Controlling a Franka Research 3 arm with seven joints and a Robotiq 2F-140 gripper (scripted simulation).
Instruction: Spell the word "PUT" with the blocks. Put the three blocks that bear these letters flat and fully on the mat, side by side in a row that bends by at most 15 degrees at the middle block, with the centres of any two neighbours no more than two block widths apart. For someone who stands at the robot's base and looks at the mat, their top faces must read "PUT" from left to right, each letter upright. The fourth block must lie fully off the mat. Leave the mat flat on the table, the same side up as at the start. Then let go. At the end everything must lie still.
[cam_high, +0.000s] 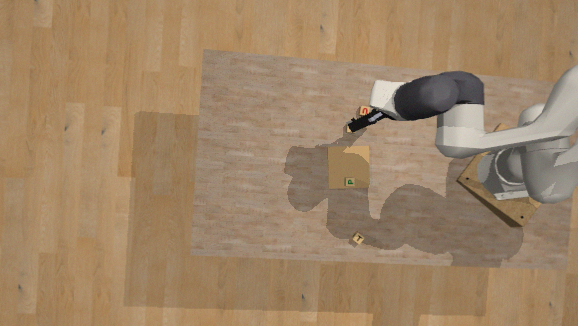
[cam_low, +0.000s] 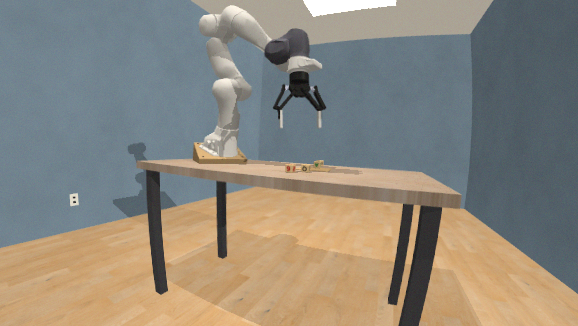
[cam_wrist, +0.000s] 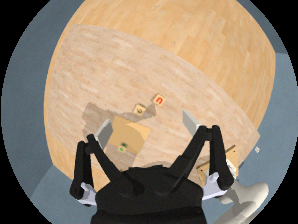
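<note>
My gripper is now 2 cm past the red U block, 2 cm to the left of it and 16 cm above it. Round my hand: green P block: 1 cm ahead, 21 cm to the left, 16 cm below; block marked 6: 2 cm ahead, 4 cm to the left, 16 cm below; tan mat: 1 cm ahead, 17 cm to the left, 18 cm below.
</note>
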